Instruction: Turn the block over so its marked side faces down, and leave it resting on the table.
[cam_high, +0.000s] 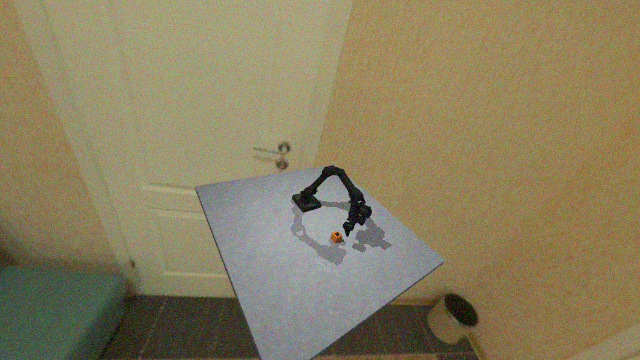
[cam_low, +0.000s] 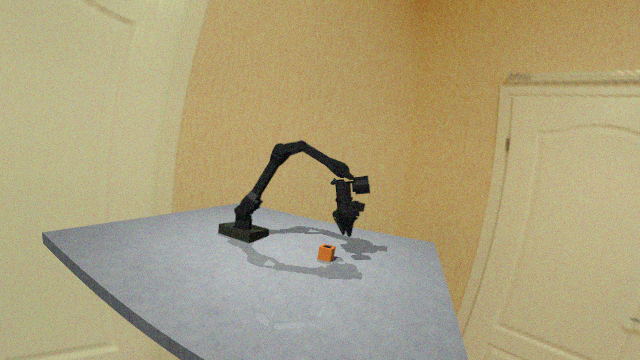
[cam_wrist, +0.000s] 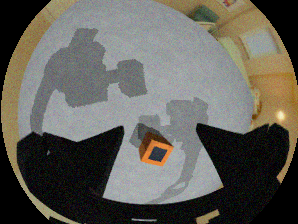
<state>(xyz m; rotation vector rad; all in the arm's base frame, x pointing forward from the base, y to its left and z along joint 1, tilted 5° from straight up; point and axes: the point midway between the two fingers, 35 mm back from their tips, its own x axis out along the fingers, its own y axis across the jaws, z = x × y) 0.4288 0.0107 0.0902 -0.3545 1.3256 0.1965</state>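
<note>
My gripper tip is 60 mm past the orange block, 30 mm to the left of it and 60 mm above it.
</note>
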